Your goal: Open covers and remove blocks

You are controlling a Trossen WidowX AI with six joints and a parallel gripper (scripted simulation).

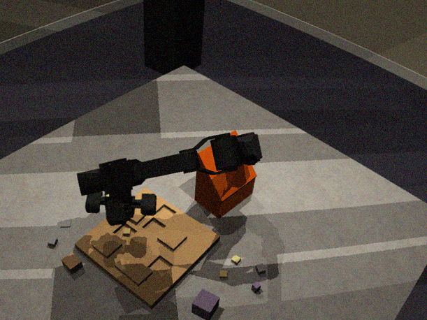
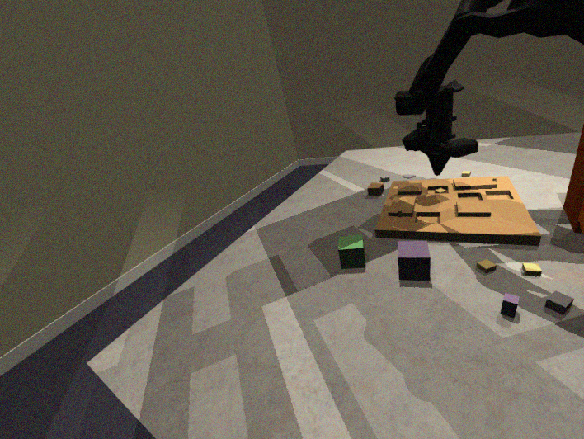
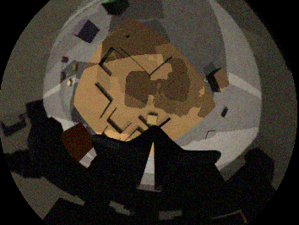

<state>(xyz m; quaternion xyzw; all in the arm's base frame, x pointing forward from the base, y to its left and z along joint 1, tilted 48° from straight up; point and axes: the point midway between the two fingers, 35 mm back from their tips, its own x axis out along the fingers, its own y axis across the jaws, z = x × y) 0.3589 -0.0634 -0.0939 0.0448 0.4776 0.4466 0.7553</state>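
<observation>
My gripper tip is 50 mm to the right of the tan puzzle board, 40 mm above it and 20 mm past it. The rest, counted from my gripper tip: brown cube 170 mm ahead, 50 mm below, 40 mm to the right; green cube 310 mm to the left, 150 mm ahead, 40 mm below; purple cube 320 mm to the left, 40 mm below, 30 mm ahead.
</observation>
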